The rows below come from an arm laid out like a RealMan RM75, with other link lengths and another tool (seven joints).
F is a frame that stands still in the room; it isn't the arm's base.
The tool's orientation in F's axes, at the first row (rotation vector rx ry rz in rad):
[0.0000, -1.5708, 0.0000]
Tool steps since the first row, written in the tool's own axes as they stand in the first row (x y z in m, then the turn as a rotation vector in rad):
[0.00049, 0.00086, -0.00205, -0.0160, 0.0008, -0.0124]
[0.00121, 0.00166, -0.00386, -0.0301, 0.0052, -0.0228]
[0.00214, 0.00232, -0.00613, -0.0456, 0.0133, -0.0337]
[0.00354, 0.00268, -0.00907, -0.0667, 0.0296, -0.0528]
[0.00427, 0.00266, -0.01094, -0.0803, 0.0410, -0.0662]
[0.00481, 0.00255, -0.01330, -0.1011, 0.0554, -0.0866]
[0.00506, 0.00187, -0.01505, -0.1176, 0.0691, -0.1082]
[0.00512, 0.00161, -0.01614, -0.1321, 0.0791, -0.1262]
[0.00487, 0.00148, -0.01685, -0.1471, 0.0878, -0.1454]
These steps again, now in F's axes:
[0.00205, 0.00086, 0.00049, 0.0124, 0.0008, -0.0160]
[0.00386, 0.00166, 0.00121, 0.0228, 0.0052, -0.0301]
[0.00613, 0.00232, 0.00214, 0.0337, 0.0133, -0.0456]
[0.00907, 0.00268, 0.00354, 0.0528, 0.0296, -0.0667]
[0.01094, 0.00266, 0.00427, 0.0662, 0.0410, -0.0803]
[0.01330, 0.00255, 0.00481, 0.0866, 0.0554, -0.1011]
[0.01505, 0.00187, 0.00506, 0.1082, 0.0691, -0.1176]
[0.01614, 0.00161, 0.00512, 0.1262, 0.0791, -0.1321]
[0.01685, 0.00148, 0.00487, 0.1454, 0.0878, -0.1471]

